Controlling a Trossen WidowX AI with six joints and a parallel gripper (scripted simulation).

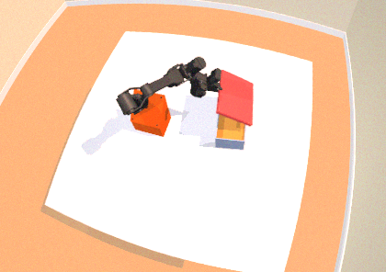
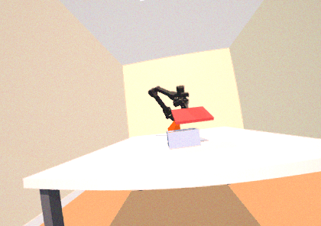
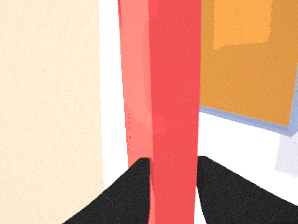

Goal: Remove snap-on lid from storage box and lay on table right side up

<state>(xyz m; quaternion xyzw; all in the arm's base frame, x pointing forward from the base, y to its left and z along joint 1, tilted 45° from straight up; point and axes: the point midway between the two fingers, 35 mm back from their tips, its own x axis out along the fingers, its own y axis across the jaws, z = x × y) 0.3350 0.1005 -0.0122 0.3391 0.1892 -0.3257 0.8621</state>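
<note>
My gripper tip is now 7 cm short of the red lid, 1 cm to the right of it and 4 cm above it. From my gripper tip the other things lie so: storage box (7 cm ahead, 6 cm to the right, 18 cm below).
</note>
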